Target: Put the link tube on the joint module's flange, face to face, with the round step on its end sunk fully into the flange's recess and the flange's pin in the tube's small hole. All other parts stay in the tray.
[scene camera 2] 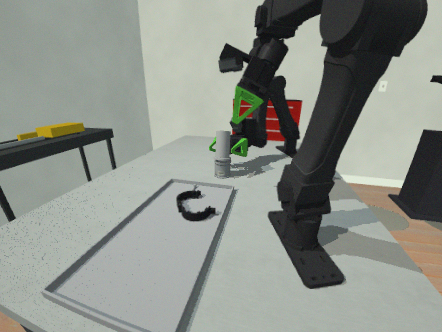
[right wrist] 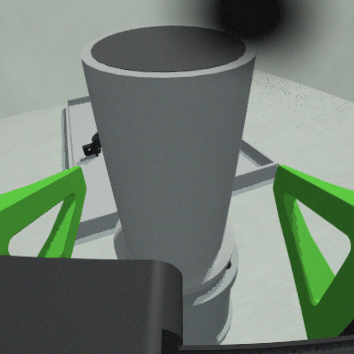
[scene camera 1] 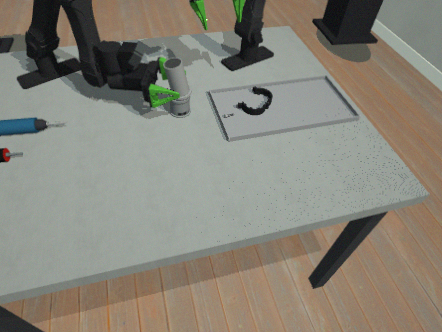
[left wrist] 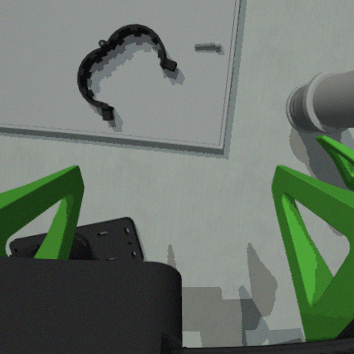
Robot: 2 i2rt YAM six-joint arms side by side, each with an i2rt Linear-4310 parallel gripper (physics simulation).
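Frame: origin at the left arm's base, x ahead, y left, z up, level; metres.
Seen in the pictures: left gripper, fingertip midpoint: (scene camera 2: 235,122) (scene camera 1: 223,26) (left wrist: 177,175); right gripper, fingertip midpoint: (scene camera 2: 219,149) (right wrist: 178,176) (scene camera 1: 182,83) (left wrist: 343,88); left arm's base, origin of the base link: (scene camera 2: 298,242) (scene camera 1: 247,59) (left wrist: 74,250); right arm's base, origin of the base link: (scene camera 2: 289,152) (scene camera 1: 51,74).
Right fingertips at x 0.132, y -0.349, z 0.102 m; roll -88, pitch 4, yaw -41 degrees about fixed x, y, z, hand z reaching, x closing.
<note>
Offsets run from my right fingertips to a thing's top centre. "spot": to the spot under its first point.
The grey link tube @(dx -0.011, dy -0.010, dz +0.067 m) (scene camera 1: 177,77) (scene camera 2: 223,145) (left wrist: 337,100) (right wrist: 170,130) stands nearly upright on the joint module @(dx -0.011, dy -0.007, dz -0.038 m) (scene camera 1: 181,109) (scene camera 2: 222,171) (left wrist: 298,109) (right wrist: 206,316), its lower end at the flange. The recess, pin and small hole are hidden, so I cannot tell how deep the step sits. My right gripper (scene camera 1: 173,86) (scene camera 2: 226,147) (right wrist: 178,176) is open, its fingers on either side of the tube with space beside it in the right wrist view. My left gripper (scene camera 1: 223,25) (left wrist: 177,175) is open and empty, high above the table beside the tray.
The tray @(dx +0.139, dy +0.273, dz -0.086 m) (scene camera 1: 295,131) (scene camera 2: 112,233) (left wrist: 223,110) holds a black open clamp @(dx +0.084, dy +0.204, dz -0.076 m) (scene camera 1: 270,100) (scene camera 2: 197,216) (left wrist: 84,80) and a small screw @(dx +0.091, dy +0.102, dz -0.087 m) (scene camera 1: 228,115) (left wrist: 208,48). A blue-handled tool @(spot: dx -0.149, dy -0.417, dz -0.068 m) (scene camera 1: 20,126) and a red-and-black tool @(spot: dx -0.077, dy -0.473, dz -0.079 m) (scene camera 1: 5,154) lie at the left in scene camera 1.
</note>
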